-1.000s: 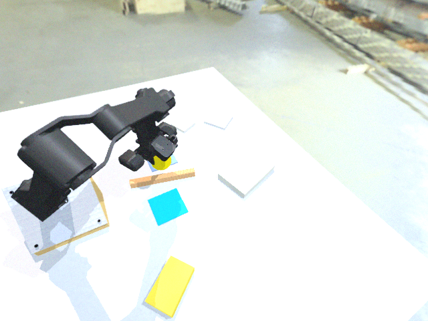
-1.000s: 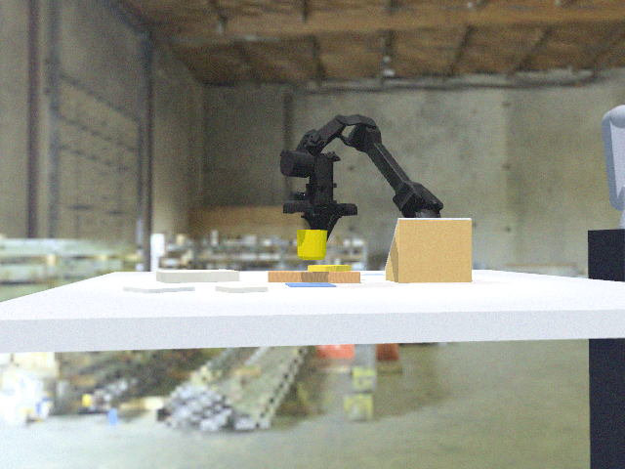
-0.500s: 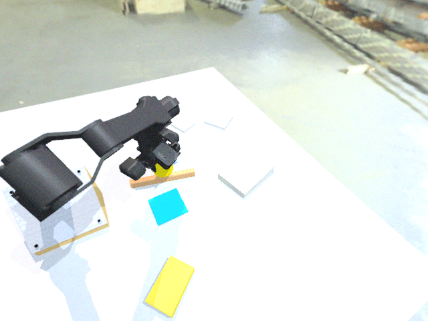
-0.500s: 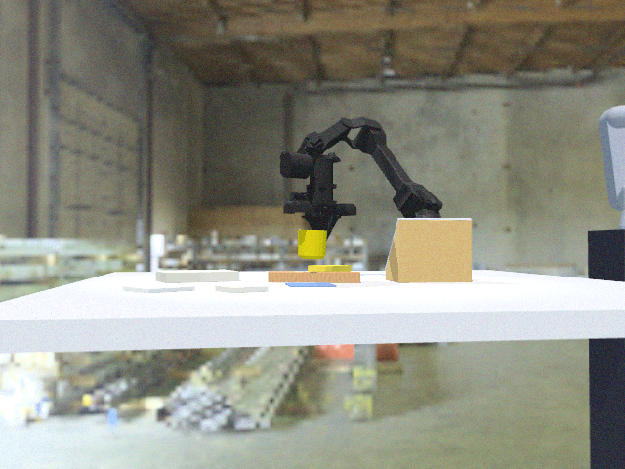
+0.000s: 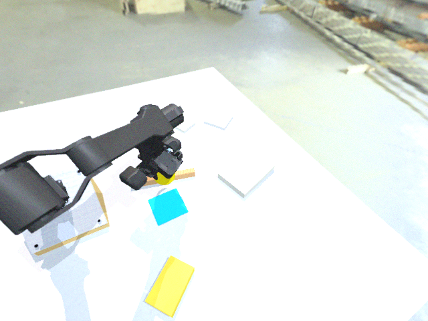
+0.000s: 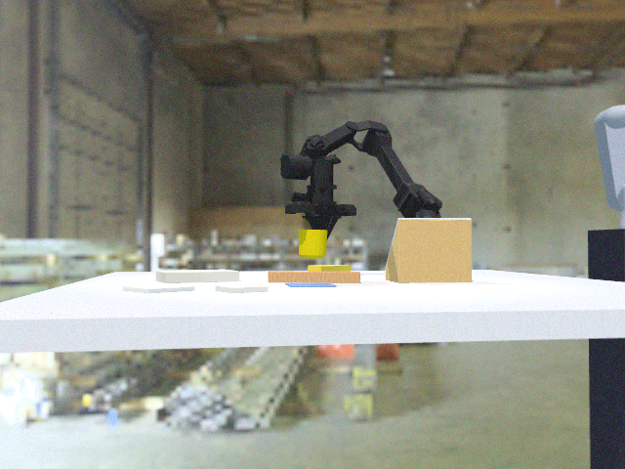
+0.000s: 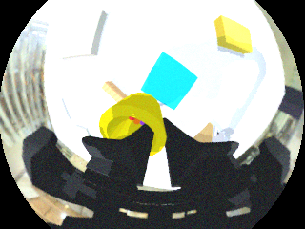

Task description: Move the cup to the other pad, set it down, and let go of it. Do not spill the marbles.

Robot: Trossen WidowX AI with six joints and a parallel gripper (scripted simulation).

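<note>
The cyan pad lies 5 cm to the right of my gripper tip and 10 cm below it. From my gripper tip the other things lie so: wooden bar 2 cm ahead, 5 cm to the left, 9 cm below; yellow cup 2 cm ahead, 2 cm to the left; blue pad 4 cm ahead, 16 cm to the left, 10 cm below.
</note>
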